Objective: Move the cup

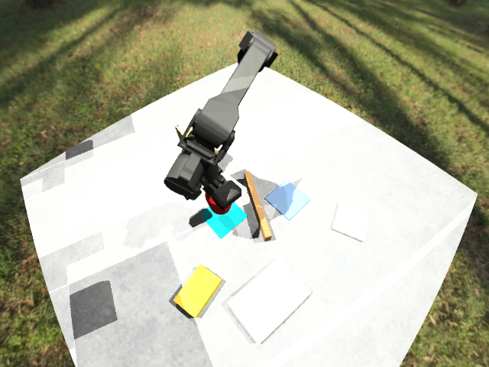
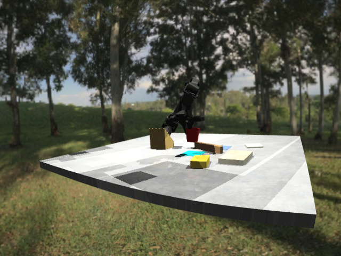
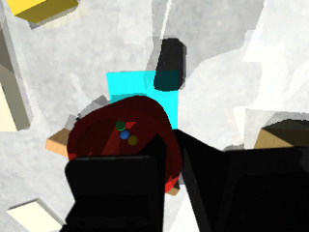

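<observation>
My gripper tip is now 30 mm short of the cyan pad, 10 mm to the right of it and 110 mm above it. Also, from my gripper tip: red cup 30 mm ahead; then pale blue pad 90 mm ahead, 210 mm to the left, 110 mm below; then wooden bar 60 mm ahead, 110 mm to the left, 90 mm below.
</observation>
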